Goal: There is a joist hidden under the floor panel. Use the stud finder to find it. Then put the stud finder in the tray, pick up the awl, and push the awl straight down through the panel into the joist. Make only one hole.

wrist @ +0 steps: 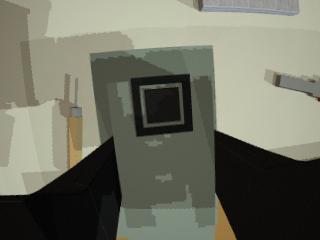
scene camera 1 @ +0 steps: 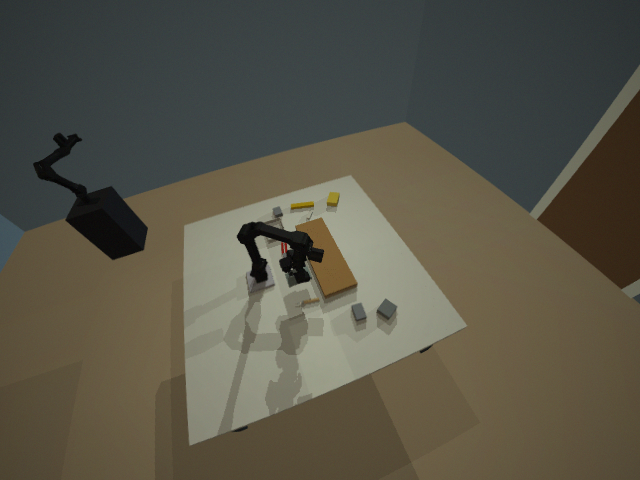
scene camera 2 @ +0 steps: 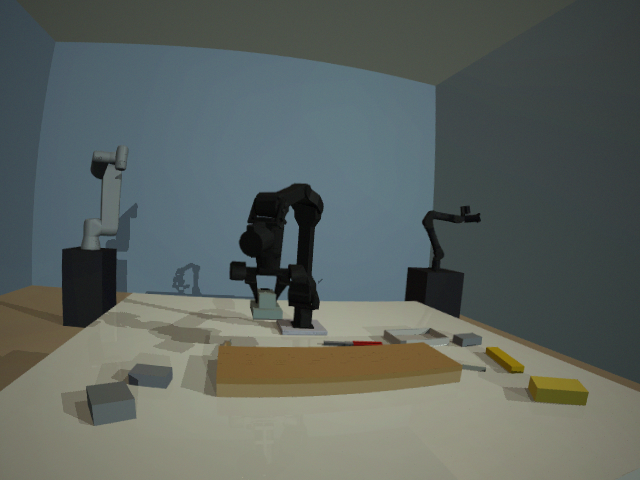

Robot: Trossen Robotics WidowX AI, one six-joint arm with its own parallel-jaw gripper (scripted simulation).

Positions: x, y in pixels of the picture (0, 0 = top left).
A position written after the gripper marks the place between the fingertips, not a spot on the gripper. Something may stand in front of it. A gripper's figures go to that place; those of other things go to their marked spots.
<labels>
The gripper (scene camera 2: 265, 303): 0.93 m from the lens. A stud finder (scene camera 2: 267, 308) is 0.89 m from the lens. A small grey block (scene camera 2: 153, 376): 0.73 m from the lens. The marked spots on the stud finder and the small grey block are 0.33 m apart.
</labels>
